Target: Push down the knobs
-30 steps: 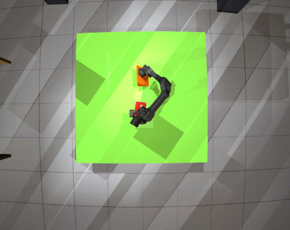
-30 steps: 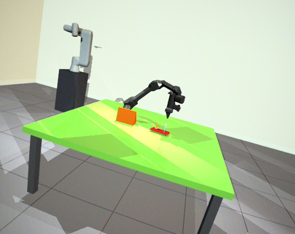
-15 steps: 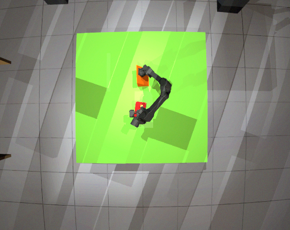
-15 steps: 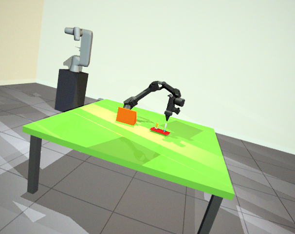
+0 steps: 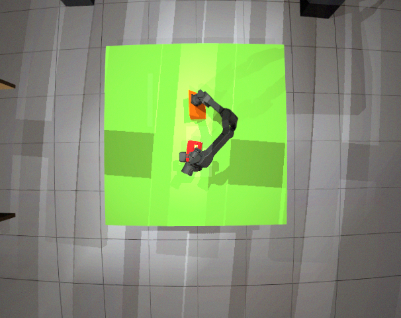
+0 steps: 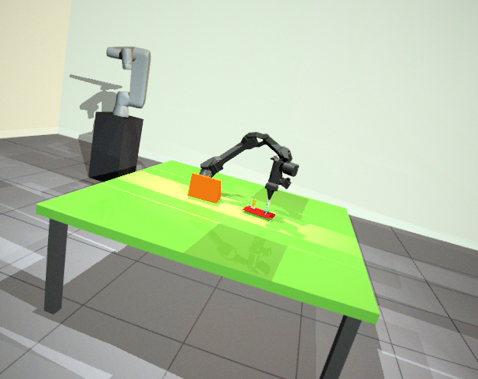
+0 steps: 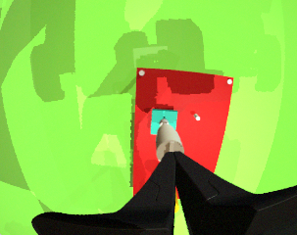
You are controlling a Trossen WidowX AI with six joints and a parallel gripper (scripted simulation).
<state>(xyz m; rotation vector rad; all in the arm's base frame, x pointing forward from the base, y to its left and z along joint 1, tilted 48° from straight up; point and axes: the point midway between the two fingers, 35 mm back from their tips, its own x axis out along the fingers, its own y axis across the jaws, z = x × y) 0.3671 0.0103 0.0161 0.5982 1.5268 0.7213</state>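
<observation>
Right now the grey knob is 2 cm below my gripper tip. The rest, counted from my gripper tip: yellow-orange knob: 7 cm behind, 4 cm below.
</observation>
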